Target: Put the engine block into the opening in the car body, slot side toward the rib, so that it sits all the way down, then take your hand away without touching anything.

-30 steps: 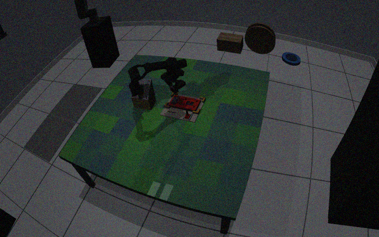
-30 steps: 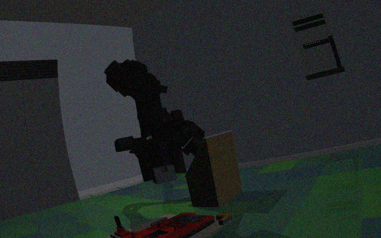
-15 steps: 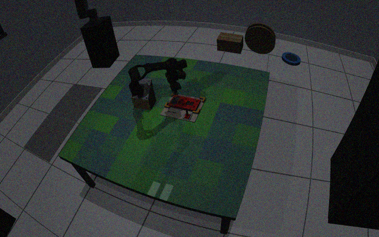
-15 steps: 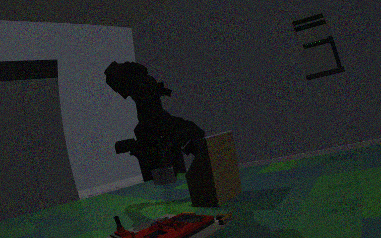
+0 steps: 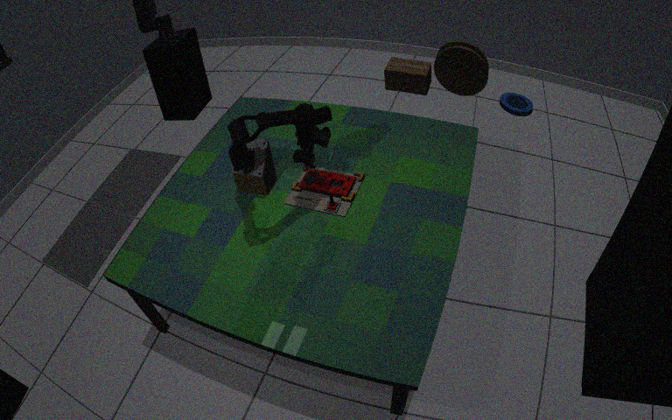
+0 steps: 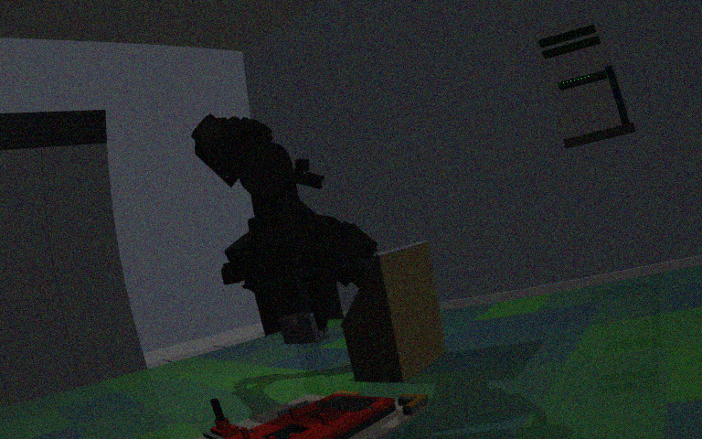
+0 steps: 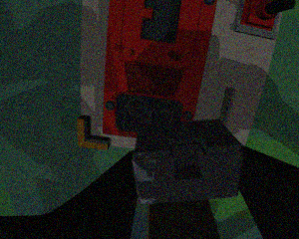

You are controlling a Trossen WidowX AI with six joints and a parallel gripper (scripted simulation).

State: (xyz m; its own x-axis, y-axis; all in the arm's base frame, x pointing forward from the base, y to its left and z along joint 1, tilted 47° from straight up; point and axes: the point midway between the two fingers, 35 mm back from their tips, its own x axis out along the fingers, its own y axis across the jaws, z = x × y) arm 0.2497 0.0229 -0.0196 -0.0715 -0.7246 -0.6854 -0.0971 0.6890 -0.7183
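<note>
The pale plate lies 120 mm below my gripper tip and 60 mm ahead of it. Round my gripper tip: engine block (10 mm above).
</note>
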